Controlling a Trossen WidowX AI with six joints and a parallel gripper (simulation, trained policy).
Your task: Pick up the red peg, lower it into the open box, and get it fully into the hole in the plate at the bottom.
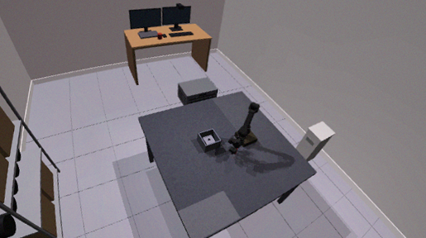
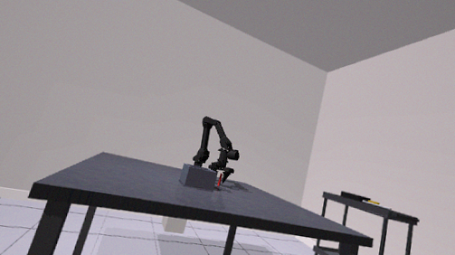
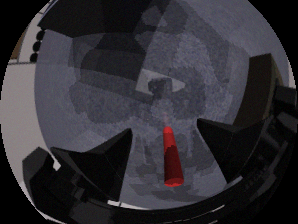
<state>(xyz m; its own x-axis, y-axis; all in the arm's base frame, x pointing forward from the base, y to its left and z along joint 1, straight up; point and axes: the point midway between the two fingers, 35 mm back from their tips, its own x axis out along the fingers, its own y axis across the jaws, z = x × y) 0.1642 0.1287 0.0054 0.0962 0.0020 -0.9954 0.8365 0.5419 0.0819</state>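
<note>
Right now the grey box is 18 cm ahead of my gripper tip and 17 cm to the right of it. The rest, counted from my gripper tip: red peg (1 cm behind, 1 cm to the left, 2 cm above).
</note>
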